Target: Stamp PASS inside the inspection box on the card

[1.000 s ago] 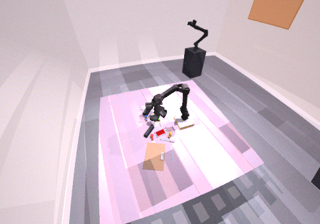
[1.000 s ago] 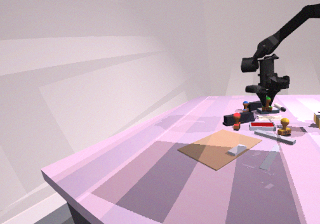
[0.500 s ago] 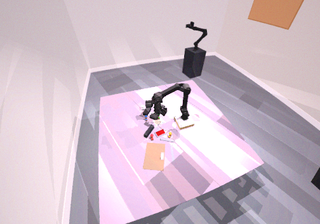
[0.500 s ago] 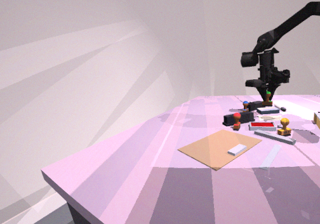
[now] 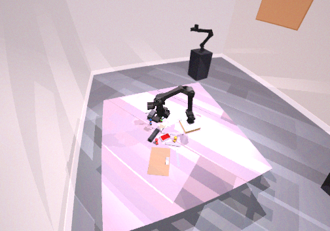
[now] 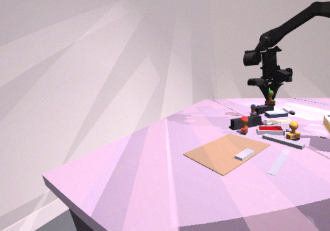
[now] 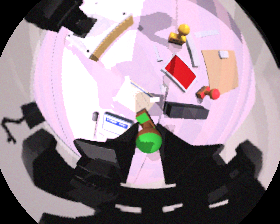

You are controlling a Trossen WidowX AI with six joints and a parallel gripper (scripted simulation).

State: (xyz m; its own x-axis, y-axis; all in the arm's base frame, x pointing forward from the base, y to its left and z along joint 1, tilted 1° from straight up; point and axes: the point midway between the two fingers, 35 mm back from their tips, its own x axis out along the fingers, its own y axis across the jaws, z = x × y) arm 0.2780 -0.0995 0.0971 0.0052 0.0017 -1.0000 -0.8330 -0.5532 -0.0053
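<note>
My gripper tip is 8 cm to the left of the blue-knobbed stamp, 8 cm above it and 7 cm short of it. From my gripper tip the other things lie so: red ink pad: 13 cm to the left, 9 cm below, 1 cm ahead; green-knobbed stamp: right at my gripper tip; red-knobbed stamp: 15 cm to the left, 11 cm ahead, 8 cm below.
</note>
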